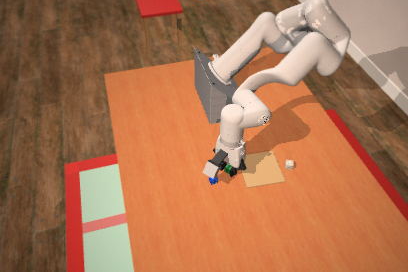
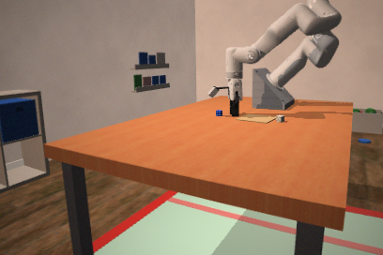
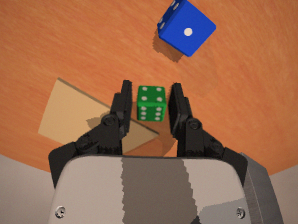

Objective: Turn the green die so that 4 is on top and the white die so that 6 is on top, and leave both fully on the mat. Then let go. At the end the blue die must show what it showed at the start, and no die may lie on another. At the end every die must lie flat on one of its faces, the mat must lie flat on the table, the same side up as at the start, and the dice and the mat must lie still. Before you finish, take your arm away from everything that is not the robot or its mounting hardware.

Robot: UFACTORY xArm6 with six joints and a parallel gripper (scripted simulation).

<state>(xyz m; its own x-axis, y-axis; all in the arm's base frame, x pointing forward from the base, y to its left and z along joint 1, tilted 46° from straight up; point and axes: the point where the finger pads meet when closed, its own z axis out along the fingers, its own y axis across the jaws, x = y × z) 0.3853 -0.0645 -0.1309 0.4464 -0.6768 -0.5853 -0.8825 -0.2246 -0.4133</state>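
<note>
Now: hand 1 cm above the green die. Round my hand: tan mat 4 cm ahead, 11 cm to the left, 2 cm below; then blue die 2 cm ahead, 7 cm to the right, 1 cm below; then white die 7 cm ahead, 21 cm to the left, 1 cm below.
</note>
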